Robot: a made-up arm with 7 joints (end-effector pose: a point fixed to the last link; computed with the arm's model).
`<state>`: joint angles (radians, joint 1 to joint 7).
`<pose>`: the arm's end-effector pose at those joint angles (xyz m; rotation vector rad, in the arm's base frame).
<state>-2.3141 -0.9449 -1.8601 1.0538 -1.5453 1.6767 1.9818</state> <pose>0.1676 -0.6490 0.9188 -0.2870 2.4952 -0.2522</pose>
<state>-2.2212 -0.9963 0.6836 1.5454 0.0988 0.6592 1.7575</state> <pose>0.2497 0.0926 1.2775 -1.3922 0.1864 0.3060</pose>
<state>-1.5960 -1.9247 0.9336 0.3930 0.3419 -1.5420 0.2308</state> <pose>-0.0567 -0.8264 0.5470 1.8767 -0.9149 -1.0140</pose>
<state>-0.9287 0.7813 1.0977 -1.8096 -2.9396 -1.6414 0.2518</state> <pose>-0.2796 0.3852 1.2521 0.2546 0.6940 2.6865</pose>
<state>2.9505 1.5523 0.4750 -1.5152 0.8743 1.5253 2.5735</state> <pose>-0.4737 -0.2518 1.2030 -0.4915 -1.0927 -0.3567</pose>
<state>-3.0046 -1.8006 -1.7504 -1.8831 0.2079 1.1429 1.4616</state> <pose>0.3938 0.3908 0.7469 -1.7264 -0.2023 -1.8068</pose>
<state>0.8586 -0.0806 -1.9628 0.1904 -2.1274 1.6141 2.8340</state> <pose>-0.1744 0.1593 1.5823 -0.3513 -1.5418 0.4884</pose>
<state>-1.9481 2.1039 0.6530 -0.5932 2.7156 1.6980 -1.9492</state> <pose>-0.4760 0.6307 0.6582 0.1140 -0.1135 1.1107</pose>
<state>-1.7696 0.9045 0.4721 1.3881 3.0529 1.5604 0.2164</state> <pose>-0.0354 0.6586 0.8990 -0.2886 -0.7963 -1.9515</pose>
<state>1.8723 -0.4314 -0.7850 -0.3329 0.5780 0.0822 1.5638</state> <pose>0.0367 0.5446 1.5274 -0.0888 0.9497 2.9623</pose>
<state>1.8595 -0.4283 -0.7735 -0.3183 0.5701 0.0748 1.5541</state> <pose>0.0351 0.5394 1.5327 -0.0779 0.9446 2.9792</pose>
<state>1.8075 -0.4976 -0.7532 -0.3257 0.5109 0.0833 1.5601</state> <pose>0.0210 0.5942 1.4918 0.0508 -1.0263 -2.8931</pose>
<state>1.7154 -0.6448 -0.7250 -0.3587 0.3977 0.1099 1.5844</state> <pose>-0.0229 0.7012 1.3878 0.0083 -1.1834 -2.6650</pose>
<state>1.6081 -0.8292 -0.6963 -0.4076 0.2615 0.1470 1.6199</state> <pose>-0.1010 0.8046 1.2334 -0.0387 -1.3722 -2.3847</pose>
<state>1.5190 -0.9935 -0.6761 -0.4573 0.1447 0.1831 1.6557</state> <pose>-0.1830 0.8608 1.0781 -0.0768 -1.5376 -2.1401</pose>
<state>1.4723 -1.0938 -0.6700 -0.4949 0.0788 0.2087 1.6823</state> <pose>-0.2323 0.8770 0.9760 -0.0973 -1.6414 -1.9963</pose>
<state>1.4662 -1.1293 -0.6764 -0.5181 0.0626 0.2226 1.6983</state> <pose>-0.2451 0.8797 0.9365 -0.1025 -1.6833 -1.9518</pose>
